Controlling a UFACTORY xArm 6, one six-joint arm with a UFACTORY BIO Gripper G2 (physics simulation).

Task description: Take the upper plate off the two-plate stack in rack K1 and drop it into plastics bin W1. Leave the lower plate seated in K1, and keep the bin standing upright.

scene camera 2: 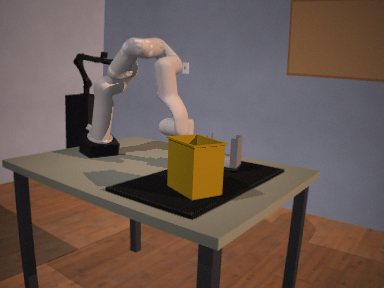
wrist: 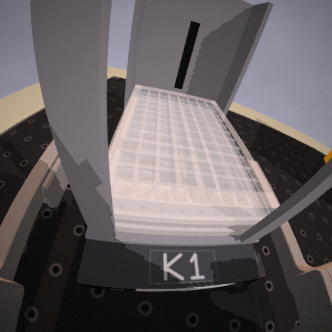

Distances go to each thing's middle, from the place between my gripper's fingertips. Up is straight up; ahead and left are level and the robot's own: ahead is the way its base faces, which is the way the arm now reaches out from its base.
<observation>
My hand is 2 cm below the clear gridded plate (wrist: 174,158), 1 cm to the left of it and 1 cm short of it. The rest, counted from my hand: yellow bin W1 (scene camera 2: 195,163): 35 cm to the right, 7 cm above, 3 cm ahead.
</observation>
